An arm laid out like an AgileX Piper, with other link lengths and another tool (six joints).
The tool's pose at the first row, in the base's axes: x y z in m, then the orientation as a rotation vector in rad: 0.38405 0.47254 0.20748 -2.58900 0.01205 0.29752
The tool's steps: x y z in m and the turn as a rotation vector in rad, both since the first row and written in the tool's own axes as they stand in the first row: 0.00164 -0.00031 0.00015 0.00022 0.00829 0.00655; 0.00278 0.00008 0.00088 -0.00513 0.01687 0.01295; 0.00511 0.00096 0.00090 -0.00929 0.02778 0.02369; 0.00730 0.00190 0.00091 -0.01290 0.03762 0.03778; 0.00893 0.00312 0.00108 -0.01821 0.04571 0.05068; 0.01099 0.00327 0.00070 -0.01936 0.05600 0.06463; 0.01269 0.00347 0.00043 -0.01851 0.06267 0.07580; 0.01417 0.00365 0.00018 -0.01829 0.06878 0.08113
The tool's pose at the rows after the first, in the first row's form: 0.38564 0.47296 0.20716 -2.59045 0.02353 0.28917; 0.38657 0.47306 0.20611 -2.59739 0.03414 0.28079; 0.38878 0.47243 0.20515 -2.60366 0.05142 0.27084; 0.39086 0.47173 0.20420 -2.60928 0.07279 0.26344; 0.39233 0.47085 0.20309 -2.61616 0.09182 0.25795; 0.39441 0.47063 0.20290 -2.61908 0.11358 0.24967; 0.39611 0.47041 0.20266 -2.61935 0.13066 0.24495; 0.39759 0.47020 0.20246 -2.61997 0.13985 0.23888
